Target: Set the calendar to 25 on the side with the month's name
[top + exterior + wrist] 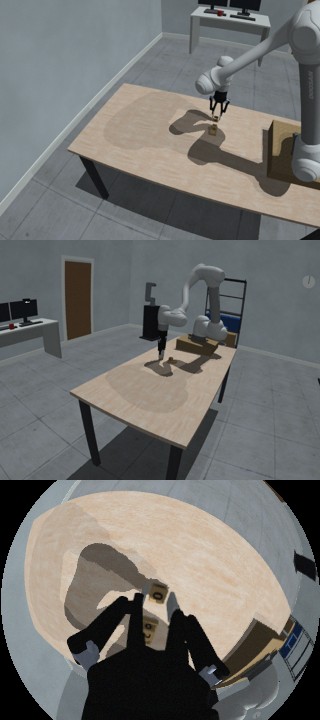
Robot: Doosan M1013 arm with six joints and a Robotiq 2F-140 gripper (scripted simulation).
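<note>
My hand is 100 mm to the right of the wooden calendar tray, 40 mm above it and 20 mm past it.
</note>
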